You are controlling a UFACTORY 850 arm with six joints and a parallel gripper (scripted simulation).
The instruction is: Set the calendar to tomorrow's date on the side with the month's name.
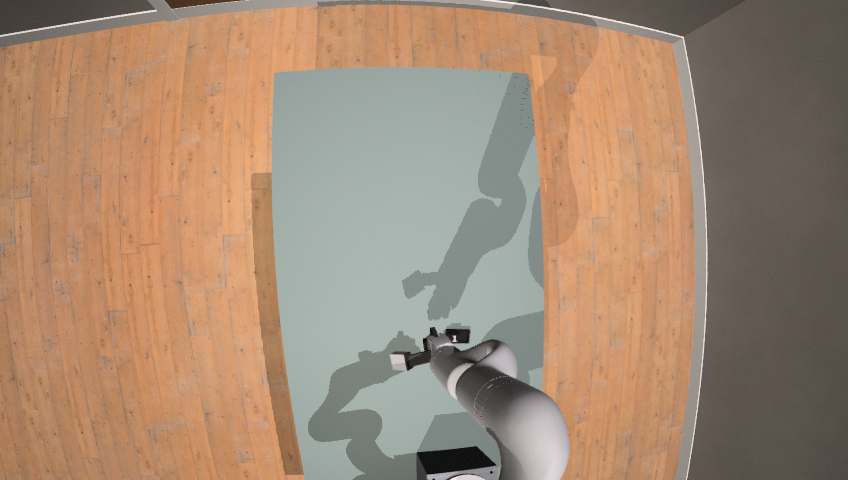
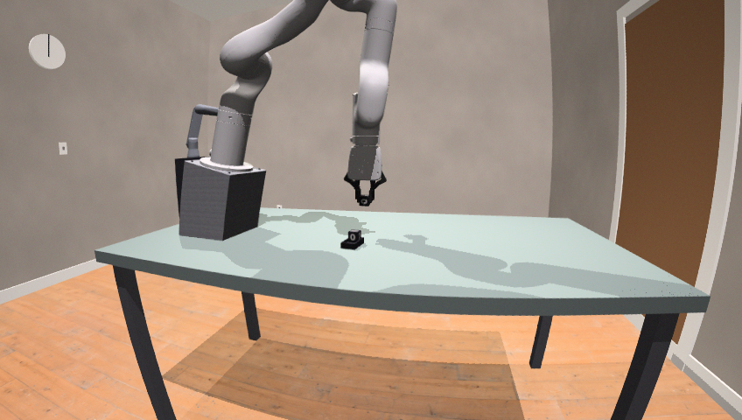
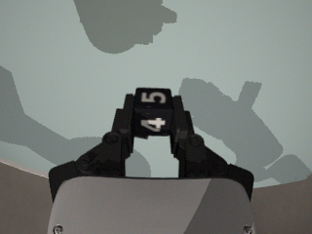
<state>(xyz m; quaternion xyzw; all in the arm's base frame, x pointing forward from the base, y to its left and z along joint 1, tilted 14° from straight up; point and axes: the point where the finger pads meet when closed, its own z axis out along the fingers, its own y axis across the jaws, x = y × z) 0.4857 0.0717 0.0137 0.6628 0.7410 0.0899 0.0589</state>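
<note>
My gripper is now 1 cm above the black cube. Also, from my hand: black tray (12 cm below, 10 cm to the right, 1 cm behind).
</note>
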